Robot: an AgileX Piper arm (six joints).
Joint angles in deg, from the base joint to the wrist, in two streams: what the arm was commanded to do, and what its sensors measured. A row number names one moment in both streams.
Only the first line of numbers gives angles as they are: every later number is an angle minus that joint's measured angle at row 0.
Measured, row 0:
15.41 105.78 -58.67 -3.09 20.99 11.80
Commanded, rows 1 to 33:
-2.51 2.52 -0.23 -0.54 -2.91 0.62
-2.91 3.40 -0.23 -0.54 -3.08 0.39
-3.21 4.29 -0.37 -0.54 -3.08 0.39
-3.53 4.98 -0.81 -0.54 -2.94 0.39
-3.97 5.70 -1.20 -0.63 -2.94 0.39
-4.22 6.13 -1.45 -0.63 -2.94 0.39
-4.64 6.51 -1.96 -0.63 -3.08 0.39
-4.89 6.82 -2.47 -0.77 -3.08 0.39
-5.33 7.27 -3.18 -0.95 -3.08 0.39
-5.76 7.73 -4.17 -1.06 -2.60 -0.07
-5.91 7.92 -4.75 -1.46 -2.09 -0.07
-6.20 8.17 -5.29 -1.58 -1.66 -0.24
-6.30 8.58 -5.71 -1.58 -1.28 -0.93
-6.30 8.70 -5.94 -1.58 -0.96 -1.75
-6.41 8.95 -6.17 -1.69 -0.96 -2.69
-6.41 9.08 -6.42 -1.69 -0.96 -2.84
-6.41 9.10 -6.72 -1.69 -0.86 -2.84
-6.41 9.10 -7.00 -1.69 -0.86 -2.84
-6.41 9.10 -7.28 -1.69 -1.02 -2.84
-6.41 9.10 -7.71 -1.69 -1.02 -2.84
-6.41 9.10 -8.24 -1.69 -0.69 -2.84
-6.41 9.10 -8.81 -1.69 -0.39 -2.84
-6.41 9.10 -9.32 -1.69 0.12 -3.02
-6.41 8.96 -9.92 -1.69 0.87 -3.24
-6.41 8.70 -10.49 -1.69 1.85 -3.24
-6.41 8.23 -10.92 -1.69 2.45 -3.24
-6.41 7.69 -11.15 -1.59 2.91 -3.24
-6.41 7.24 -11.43 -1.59 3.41 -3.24
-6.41 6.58 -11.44 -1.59 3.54 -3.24
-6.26 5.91 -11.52 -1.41 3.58 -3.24
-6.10 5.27 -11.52 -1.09 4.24 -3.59
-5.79 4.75 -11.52 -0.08 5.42 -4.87
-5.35 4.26 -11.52 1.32 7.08 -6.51
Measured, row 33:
-5.76 6.62 -11.04 -0.92 3.36 -2.97
